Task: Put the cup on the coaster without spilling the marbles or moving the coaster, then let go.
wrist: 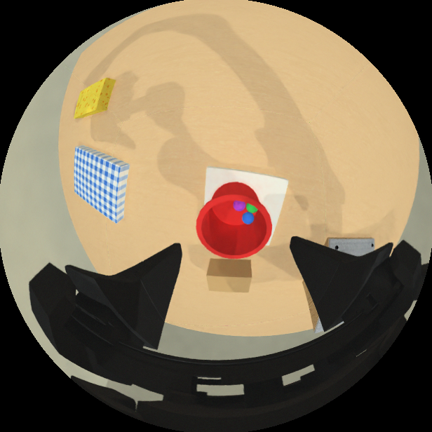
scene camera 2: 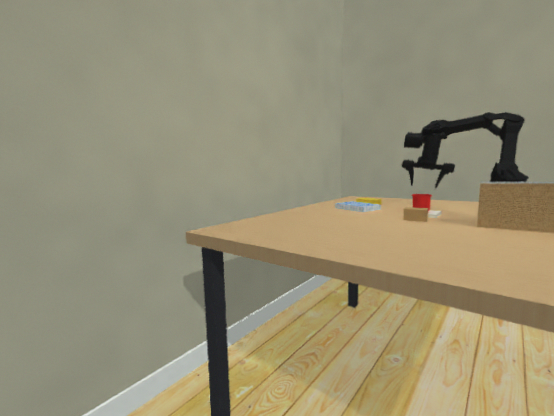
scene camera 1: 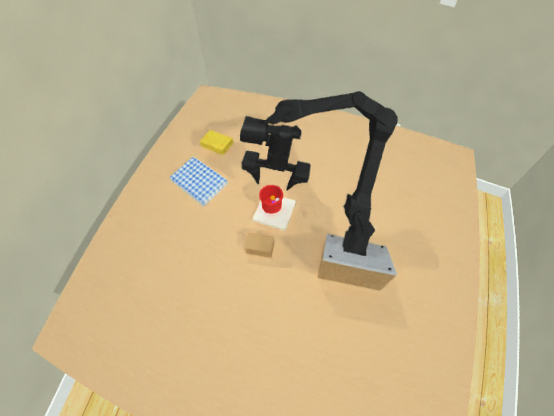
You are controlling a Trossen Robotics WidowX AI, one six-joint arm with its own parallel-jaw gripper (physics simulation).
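Places are measured from the arm's base along level axes (x left, y ahead, z down), in centimetres.
Where they show: gripper, fingertip midpoint: [scene camera 2: 423, 186] [scene camera 1: 272, 186]; arm's base at its link origin: [scene camera 2: 512, 203] [scene camera 1: 354, 249].
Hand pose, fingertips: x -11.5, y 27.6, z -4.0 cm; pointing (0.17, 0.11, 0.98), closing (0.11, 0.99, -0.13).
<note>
Each offset is from my fingertips to the top centre of the thing.
The red cup @[dz +3.2, dx +0.9, dy +0.3 cm] [scene camera 1: 271, 200] [scene camera 2: 421, 201] [wrist: 234, 235] stands upright on the white square coaster @[dz +10.0, dx +1.9, dy -0.9 cm] [scene camera 1: 287, 216] [scene camera 2: 435, 214] [wrist: 275, 192], toward its left part in the first scene view. Marbles lie inside the cup; a purple, a green and a blue one show in the wrist view. My gripper [scene camera 1: 273, 185] [scene camera 2: 424, 186] [wrist: 238, 246] is open and empty. Its fingertips are above the cup's rim and apart from it, one to each side in the wrist view. The coaster lies flat on the table, partly hidden by the cup.
A small brown block @[dz +6.9, dx +15.4, dy -0.5 cm] [scene camera 1: 259, 245] [scene camera 2: 416, 215] [wrist: 229, 275] lies close to the coaster. A blue-and-white checked cloth @[dz +8.8, dx -2.1, dy +28.6 cm] [scene camera 1: 198, 181] [scene camera 2: 358, 206] [wrist: 100, 182] and a yellow sponge @[dz +8.3, dx -20.7, dy +29.5 cm] [scene camera 1: 216, 142] [scene camera 2: 369, 201] [wrist: 94, 98] lie farther off. The arm's base box [scene camera 1: 357, 260] [scene camera 2: 515, 206] stands to the right in the scene views.
</note>
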